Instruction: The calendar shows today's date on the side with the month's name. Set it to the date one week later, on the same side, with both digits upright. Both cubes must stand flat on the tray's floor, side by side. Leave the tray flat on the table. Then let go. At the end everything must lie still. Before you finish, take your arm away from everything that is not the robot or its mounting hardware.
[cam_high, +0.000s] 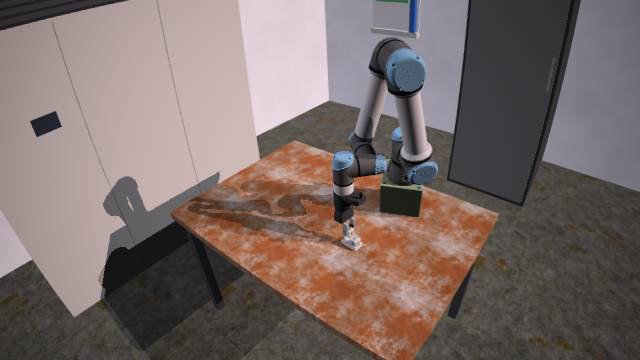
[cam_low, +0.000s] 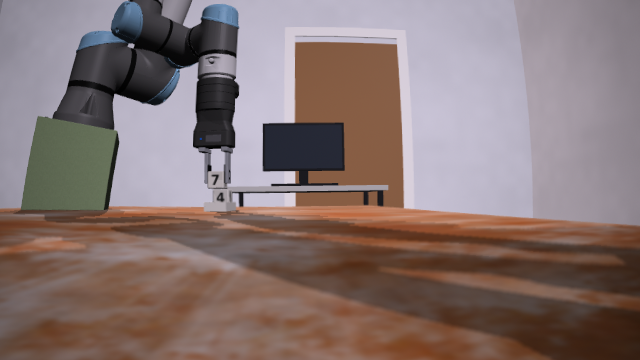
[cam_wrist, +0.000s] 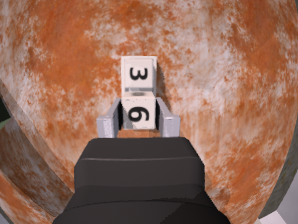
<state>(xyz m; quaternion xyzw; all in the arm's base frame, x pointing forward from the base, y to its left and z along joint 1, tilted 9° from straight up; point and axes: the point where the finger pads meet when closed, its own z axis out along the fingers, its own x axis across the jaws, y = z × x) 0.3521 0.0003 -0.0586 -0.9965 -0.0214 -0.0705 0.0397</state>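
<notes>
Right now my hand is 60 mm above the white tray and 20 mm to the right of it.
</notes>
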